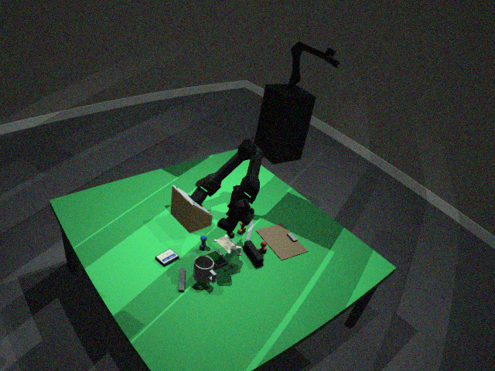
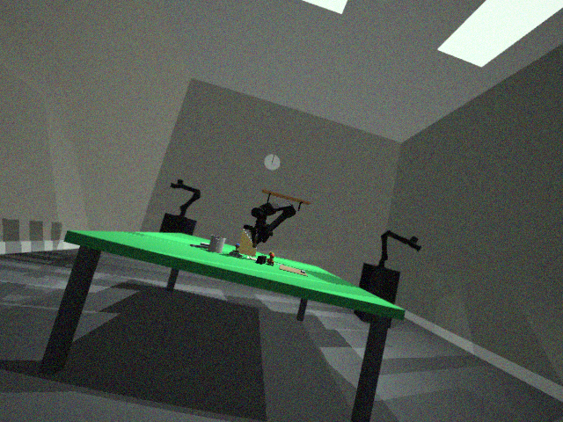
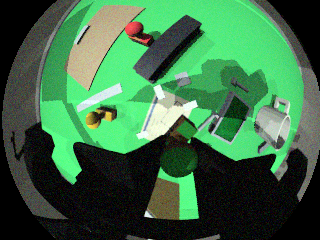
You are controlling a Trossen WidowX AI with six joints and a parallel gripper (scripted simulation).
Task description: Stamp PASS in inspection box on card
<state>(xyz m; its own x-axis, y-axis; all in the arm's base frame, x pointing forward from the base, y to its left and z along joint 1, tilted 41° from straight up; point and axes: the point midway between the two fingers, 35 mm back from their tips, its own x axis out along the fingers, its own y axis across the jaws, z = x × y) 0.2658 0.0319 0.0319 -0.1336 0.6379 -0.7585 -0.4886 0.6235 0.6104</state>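
The white card lies 2 cm behind my gripper tip, 1 cm to the left of it and 10 cm below it. The rest, counted from my gripper tip: green ink pad (6 cm ahead, 10 cm to the right, 9 cm below); then blue-knobbed stamp (4 cm behind, 11 cm to the right, 7 cm below); then black block (10 cm ahead, 7 cm to the left, 8 cm below).
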